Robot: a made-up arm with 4 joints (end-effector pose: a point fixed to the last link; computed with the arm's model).
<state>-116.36 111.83 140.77 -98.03</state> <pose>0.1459 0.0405 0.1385 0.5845 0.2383 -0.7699 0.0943</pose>
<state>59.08 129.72 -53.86 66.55</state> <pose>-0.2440 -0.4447 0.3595 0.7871 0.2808 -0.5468 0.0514</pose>
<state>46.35 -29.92 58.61 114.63</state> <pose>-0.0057 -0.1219 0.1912 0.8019 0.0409 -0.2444 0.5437</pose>
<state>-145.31 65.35 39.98 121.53</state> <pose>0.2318 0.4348 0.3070 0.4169 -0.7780 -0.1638 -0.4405</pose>
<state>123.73 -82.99 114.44 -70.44</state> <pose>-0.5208 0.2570 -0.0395 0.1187 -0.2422 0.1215 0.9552</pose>
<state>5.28 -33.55 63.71 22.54</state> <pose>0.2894 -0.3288 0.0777 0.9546 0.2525 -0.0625 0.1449</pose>
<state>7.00 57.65 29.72 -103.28</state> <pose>-0.0953 -0.4005 -0.0559 0.4133 0.4609 0.5144 -0.5934</pose>
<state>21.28 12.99 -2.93 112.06</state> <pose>0.1013 -0.0003 0.1626 0.6996 0.0347 -0.0805 0.7092</pose>
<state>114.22 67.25 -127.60 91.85</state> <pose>-0.0554 -0.1650 -0.1445 0.8481 0.1134 0.4897 -0.1677</pose>
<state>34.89 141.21 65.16 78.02</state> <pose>-0.1342 -0.5798 -0.1782 0.2121 -0.5380 0.8115 0.0838</pose>
